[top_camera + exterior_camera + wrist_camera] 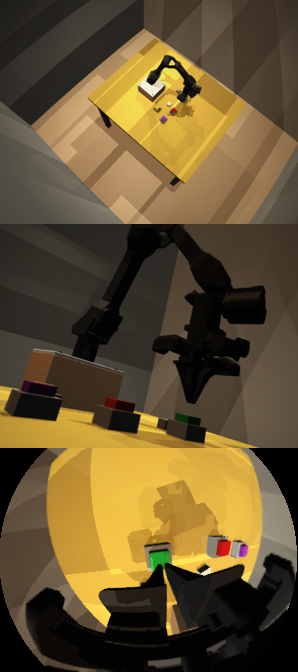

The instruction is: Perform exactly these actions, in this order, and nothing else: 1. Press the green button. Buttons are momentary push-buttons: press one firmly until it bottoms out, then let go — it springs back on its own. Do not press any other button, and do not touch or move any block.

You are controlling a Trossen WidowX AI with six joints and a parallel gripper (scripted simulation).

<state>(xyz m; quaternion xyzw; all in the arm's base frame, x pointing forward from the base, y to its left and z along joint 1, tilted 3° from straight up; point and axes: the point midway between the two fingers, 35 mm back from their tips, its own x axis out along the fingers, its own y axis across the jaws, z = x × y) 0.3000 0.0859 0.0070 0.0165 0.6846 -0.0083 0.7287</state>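
Right now the green button is 3 cm below my gripper tip. From my gripper tip the other things lie so: red button (15 cm to the right, 3 cm below); purple button (26 cm to the right, 3 cm below, 2 cm behind).
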